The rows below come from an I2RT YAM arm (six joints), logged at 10 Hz.
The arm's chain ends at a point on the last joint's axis. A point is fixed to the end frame.
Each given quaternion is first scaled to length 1.
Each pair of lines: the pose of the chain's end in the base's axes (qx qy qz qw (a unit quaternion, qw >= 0); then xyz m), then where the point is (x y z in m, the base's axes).
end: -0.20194 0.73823 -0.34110 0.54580 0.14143 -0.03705 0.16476
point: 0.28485 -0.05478 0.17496
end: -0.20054 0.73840 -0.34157 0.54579 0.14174 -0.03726 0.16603
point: 0.28510 -0.05538 0.17635
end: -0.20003 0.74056 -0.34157 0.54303 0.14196 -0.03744 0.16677
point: 0.28532 -0.05607 0.17620
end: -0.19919 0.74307 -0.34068 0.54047 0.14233 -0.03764 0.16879
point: 0.28568 -0.05673 0.17726
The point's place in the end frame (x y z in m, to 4 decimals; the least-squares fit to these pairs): -0.0412 -0.0089 0.1386
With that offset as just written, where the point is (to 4 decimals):
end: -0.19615 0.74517 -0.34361 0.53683 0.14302 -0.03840 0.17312
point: 0.2862 -0.0591 0.1810
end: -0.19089 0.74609 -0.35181 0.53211 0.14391 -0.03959 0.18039
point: 0.2866 -0.0631 0.1882
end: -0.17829 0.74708 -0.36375 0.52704 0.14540 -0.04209 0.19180
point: 0.2872 -0.0706 0.2005
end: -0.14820 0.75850 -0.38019 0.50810 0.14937 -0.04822 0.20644
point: 0.2885 -0.0880 0.2131
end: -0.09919 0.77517 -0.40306 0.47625 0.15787 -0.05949 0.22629
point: 0.2909 -0.1167 0.2291
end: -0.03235 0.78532 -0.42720 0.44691 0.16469 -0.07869 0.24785
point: 0.2875 -0.1555 0.2492
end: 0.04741 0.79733 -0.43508 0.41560 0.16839 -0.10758 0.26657
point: 0.2774 -0.2029 0.2632
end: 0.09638 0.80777 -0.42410 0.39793 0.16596 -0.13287 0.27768
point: 0.2667 -0.2365 0.2681
